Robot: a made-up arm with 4 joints. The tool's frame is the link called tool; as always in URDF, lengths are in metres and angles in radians. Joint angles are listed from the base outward.
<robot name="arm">
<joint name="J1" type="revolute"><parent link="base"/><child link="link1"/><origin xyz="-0.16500 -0.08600 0.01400" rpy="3.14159 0.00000 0.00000"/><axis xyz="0 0 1"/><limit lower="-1.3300" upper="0.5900"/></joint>
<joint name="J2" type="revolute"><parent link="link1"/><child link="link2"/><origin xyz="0.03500 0.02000 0.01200" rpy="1.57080 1.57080 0.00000"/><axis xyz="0 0 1"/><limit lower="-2.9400" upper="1.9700"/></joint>
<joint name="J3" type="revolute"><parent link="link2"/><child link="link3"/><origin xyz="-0.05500 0.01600 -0.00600" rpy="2.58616 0.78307 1.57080"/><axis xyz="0 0 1"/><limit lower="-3.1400" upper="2.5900"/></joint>
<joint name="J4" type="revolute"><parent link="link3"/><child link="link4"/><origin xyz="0.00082 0.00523 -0.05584" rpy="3.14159 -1.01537 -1.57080"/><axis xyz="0 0 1"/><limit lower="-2.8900" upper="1.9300"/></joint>
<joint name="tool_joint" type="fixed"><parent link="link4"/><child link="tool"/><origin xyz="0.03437 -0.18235 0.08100" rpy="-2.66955 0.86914 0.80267"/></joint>
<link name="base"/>
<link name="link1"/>
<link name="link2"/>
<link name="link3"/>
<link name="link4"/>
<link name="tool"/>
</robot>
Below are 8 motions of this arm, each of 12 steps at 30 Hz.
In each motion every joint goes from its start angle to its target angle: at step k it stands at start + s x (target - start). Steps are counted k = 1, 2, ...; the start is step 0. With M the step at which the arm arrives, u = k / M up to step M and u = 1 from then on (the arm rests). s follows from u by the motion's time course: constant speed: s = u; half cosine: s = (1 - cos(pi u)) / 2; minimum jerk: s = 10 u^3 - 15 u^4 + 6 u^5.
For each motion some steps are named. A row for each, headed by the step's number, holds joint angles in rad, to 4 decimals.
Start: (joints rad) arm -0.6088 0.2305 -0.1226 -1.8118
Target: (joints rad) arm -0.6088 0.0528 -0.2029 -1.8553
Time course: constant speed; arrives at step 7
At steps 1, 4, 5, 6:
1: -0.6088 0.2051 -0.1341 -1.8180
4: -0.6088 0.1290 -0.1685 -1.8367
5: -0.6088 0.1036 -0.1800 -1.8429
6: -0.6088 0.0782 -0.1914 -1.8491

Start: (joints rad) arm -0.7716 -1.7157 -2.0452 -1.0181
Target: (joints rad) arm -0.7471 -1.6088 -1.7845 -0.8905
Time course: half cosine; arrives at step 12
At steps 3, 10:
3: -0.7680 -1.7000 -2.0070 -0.9994
10: -0.7487 -1.6160 -1.8020 -0.8990

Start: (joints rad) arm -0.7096 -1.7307 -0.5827 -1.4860
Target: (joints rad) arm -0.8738 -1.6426 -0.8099 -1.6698
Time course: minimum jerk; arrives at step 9
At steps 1, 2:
1: -0.7115 -1.7297 -0.5853 -1.4881
2: -0.7221 -1.7240 -0.6001 -1.5000

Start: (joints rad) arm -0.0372 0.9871 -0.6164 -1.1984
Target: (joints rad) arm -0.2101 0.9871 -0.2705 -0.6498
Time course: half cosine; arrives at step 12
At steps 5, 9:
5: -0.1013 0.9871 -0.4882 -0.9951
9: -0.1848 0.9871 -0.3212 -0.7301

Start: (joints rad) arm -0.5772 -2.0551 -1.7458 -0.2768
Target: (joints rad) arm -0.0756 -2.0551 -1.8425 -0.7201
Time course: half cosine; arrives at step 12
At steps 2, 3, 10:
2: -0.5436 -2.0551 -1.7523 -0.3065
3: -0.5037 -2.0551 -1.7600 -0.3417
10: -0.1092 -2.0551 -1.8360 -0.6904

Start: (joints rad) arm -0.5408 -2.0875 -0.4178 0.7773
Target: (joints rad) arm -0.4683 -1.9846 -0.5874 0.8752
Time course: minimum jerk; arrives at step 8
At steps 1, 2, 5, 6, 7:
1: -0.5396 -2.0858 -0.4205 0.7789
2: -0.5333 -2.0768 -0.4354 0.7874
5: -0.4883 -2.0129 -0.5407 0.8483
6: -0.4758 -1.9953 -0.5698 0.8651
7: -0.4695 -1.9863 -0.5847 0.8736

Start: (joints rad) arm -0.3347 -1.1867 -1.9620 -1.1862
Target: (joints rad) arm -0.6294 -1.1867 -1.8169 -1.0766
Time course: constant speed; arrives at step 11
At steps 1, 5, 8, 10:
1: -0.3615 -1.1867 -1.9488 -1.1762
5: -0.4687 -1.1867 -1.8960 -1.1364
8: -0.5490 -1.1867 -1.8565 -1.1065
10: -0.6026 -1.1867 -1.8301 -1.0866

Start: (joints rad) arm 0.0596 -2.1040 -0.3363 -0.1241
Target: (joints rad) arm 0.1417 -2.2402 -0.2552 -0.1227
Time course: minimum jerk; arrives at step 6
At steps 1, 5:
1: 0.0625 -2.1088 -0.3334 -0.1241
5: 0.1388 -2.2354 -0.2581 -0.1227

